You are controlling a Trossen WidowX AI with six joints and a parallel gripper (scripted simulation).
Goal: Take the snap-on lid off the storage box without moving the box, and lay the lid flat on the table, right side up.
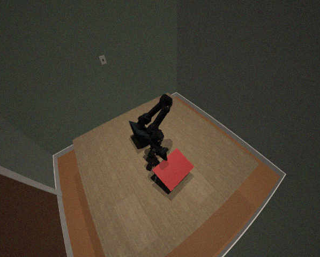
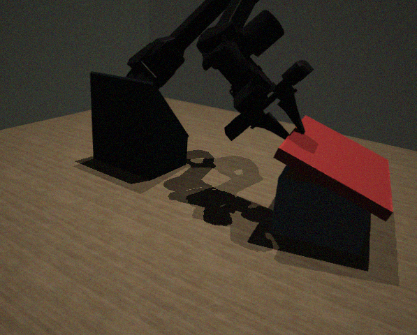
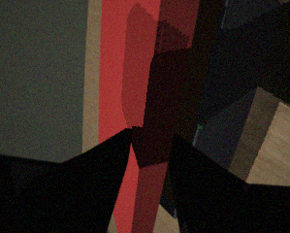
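Right now the red lid is 80 mm ahead of my gripper tip, 20 mm below it and 10 mm to the left of it. Also, from my gripper tip: storage box: 90 mm below, 70 mm ahead, 10 mm to the left.
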